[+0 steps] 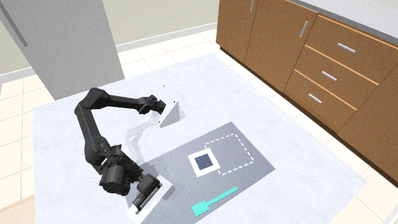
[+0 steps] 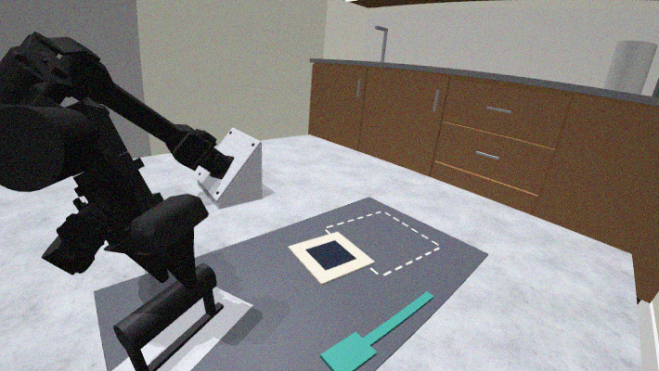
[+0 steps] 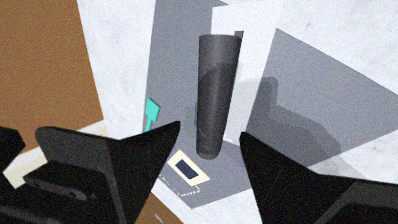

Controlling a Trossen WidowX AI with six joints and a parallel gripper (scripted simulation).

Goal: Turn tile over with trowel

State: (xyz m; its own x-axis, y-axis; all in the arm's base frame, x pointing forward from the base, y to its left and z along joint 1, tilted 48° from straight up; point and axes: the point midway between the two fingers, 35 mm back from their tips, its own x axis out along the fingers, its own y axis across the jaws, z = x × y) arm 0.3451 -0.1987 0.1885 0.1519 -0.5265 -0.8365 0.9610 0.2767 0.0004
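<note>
Now: gripper tip 4 cm short of the grey mat, 22 cm to the right of it and 11 cm above it. Round my gripper tip: teal flat tool: 18 cm ahead, 18 cm to the left, 8 cm below; tile: 2 cm ahead, 27 cm to the left, 8 cm below.
</note>
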